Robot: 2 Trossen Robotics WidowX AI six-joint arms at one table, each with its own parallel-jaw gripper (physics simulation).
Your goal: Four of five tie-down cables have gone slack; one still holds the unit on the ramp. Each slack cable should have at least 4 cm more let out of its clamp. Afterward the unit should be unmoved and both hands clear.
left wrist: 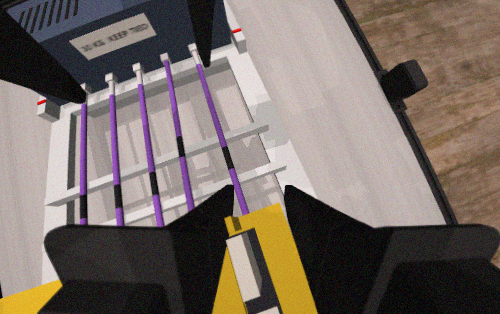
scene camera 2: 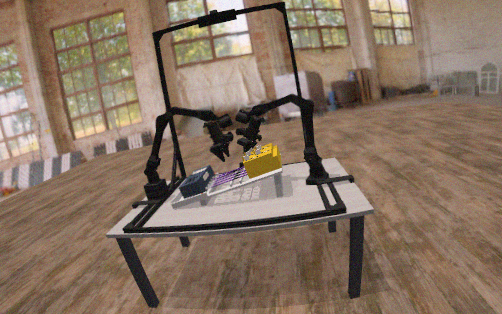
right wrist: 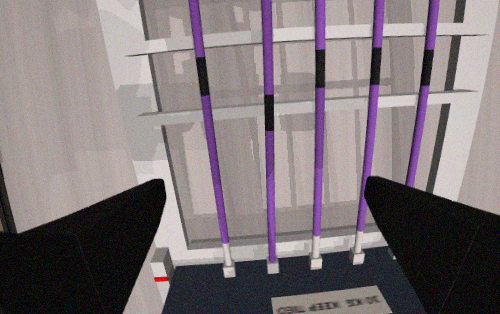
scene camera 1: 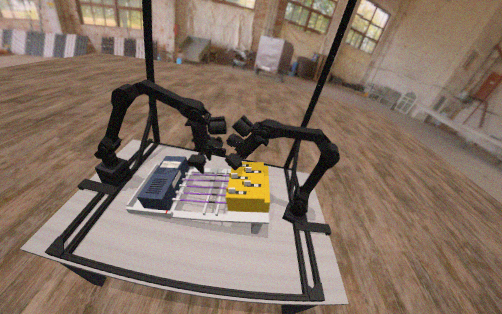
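Observation:
The dark blue unit [scene camera 1: 162, 186] [scene camera 2: 197, 183] [left wrist: 176, 31] [right wrist: 225, 295] sits low on the white ramp [scene camera 1: 215, 217] [right wrist: 465, 130]. Purple cables with black marks run from it to the yellow clamp block [scene camera 1: 250, 202] [scene camera 2: 265, 166] [left wrist: 281, 240]. In the right wrist view, the second cable [right wrist: 270, 200] from the left has its mark nearest the unit. My left gripper [scene camera 1: 233, 161] [scene camera 2: 246, 149] [left wrist: 259, 191] is shut on the far-edge cable clamp; the exact contact is hidden. My right gripper [scene camera 1: 198, 162] [scene camera 2: 223, 153] [right wrist: 266, 187] is open and empty above the cables, near the unit.
Two white crossbars [right wrist: 310, 35] [right wrist: 305, 107] span the ramp under the cables. More white-levered clamps [scene camera 1: 239, 191] stand on the block beside my left gripper. Both grippers are close together over the ramp. A black frame [scene camera 1: 175, 283] borders the table [scene camera 1: 200, 255].

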